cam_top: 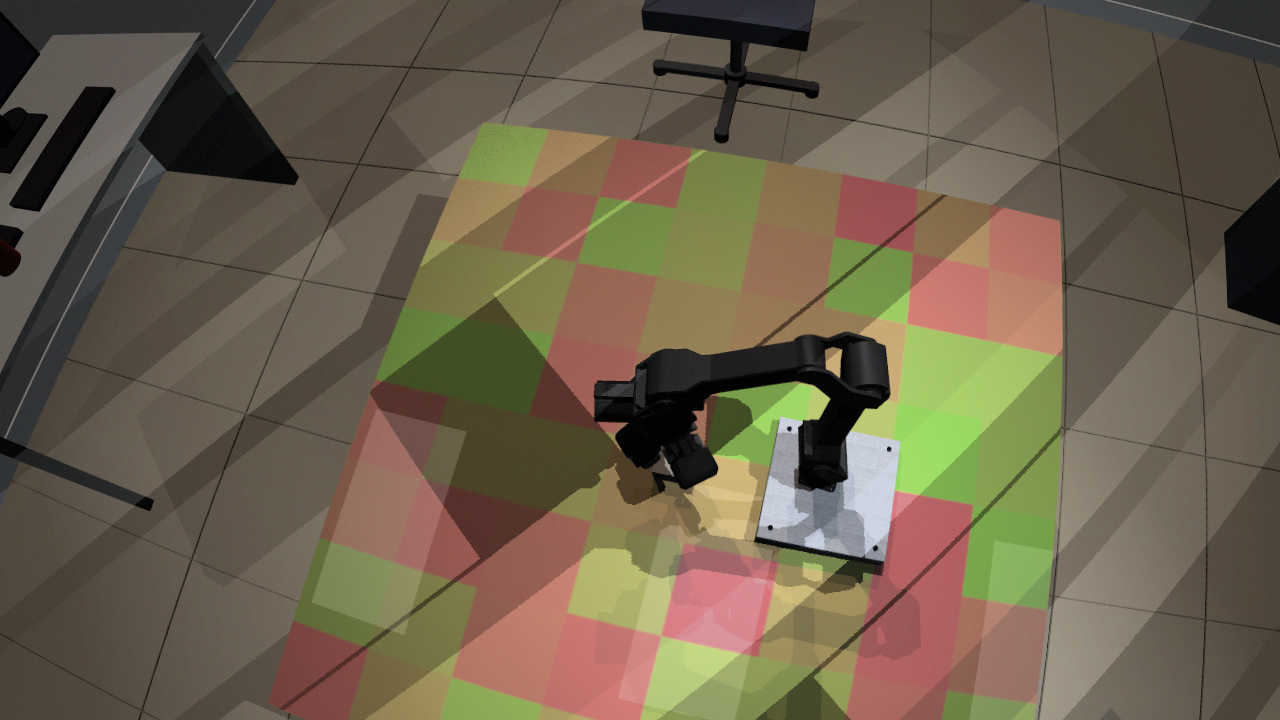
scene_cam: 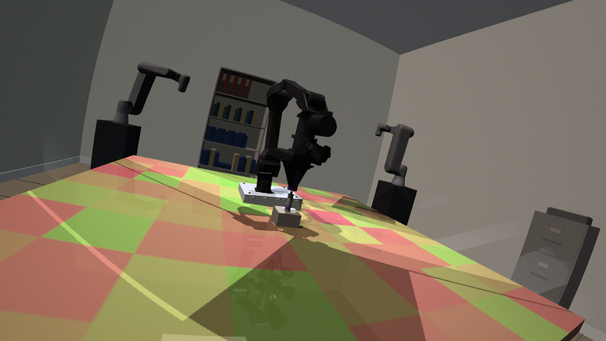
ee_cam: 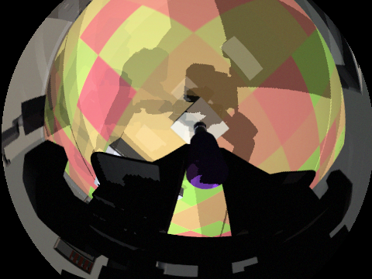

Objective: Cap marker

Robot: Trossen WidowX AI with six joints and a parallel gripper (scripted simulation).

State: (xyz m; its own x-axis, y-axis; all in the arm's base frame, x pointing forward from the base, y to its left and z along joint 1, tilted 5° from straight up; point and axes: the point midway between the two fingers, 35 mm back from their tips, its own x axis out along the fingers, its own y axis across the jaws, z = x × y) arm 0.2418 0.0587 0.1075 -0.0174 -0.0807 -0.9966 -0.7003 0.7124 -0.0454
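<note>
Right now the grey holder block is 100 mm below my gripper tip. The rest, counted from my gripper tip: purple cap: 10 mm above.
</note>
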